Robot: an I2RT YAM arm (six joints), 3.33 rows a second.
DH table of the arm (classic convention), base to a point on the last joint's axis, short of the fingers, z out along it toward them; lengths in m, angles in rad. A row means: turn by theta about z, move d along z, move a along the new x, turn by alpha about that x. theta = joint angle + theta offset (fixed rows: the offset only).
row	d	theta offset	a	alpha
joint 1	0.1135	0	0.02	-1.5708
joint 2	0	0	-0.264	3.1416
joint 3	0	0.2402	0.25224	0
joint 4	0	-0.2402	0.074	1.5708
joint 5	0	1.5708	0	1.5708
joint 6	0.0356	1.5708	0	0
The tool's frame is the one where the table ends.
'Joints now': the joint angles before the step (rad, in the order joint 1, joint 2, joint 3, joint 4, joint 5, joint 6). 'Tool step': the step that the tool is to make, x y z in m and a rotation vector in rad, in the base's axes. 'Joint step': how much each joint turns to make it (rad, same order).
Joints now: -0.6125 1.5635 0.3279 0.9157 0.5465 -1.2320
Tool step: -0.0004 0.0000 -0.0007 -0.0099 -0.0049 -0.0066
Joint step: 0.0000 0.0091 -0.0048 0.0255 0.0080 -0.0035
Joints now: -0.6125 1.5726 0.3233 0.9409 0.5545 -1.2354
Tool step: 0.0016 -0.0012 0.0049 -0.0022 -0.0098 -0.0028
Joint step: -0.0001 -0.0180 0.0131 -0.0246 0.0015 0.0053
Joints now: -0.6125 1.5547 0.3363 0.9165 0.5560 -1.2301
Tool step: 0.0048 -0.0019 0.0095 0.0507 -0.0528 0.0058
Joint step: 0.0015 -0.0450 0.0400 -0.1114 -0.0263 0.0782
